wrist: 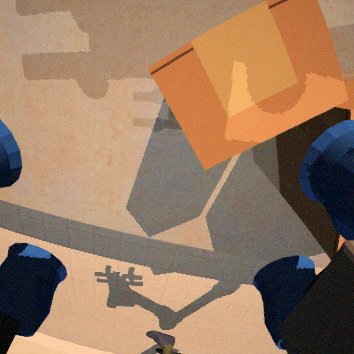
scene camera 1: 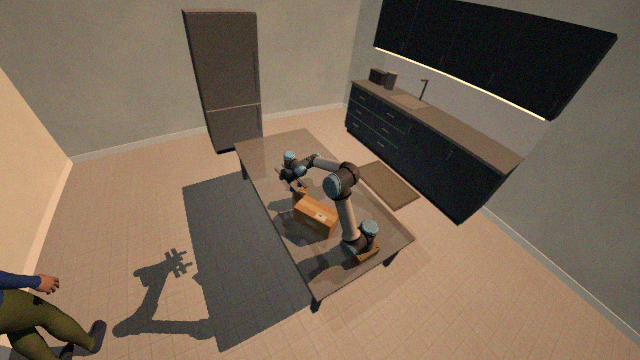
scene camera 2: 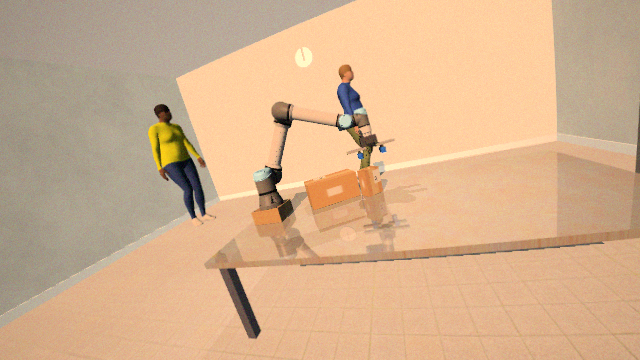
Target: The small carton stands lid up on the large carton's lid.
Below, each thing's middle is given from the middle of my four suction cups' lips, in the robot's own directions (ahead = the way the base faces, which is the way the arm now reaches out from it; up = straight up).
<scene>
My suction cup is now 4 cm past the small carton (wrist: 251, 77), 7 cm to the left of it and 15 cm above it. The rest, counted from my suction cup: large carton (scene camera 2: 326, 190): 29 cm behind, 6 cm to the right, 16 cm below.
</scene>
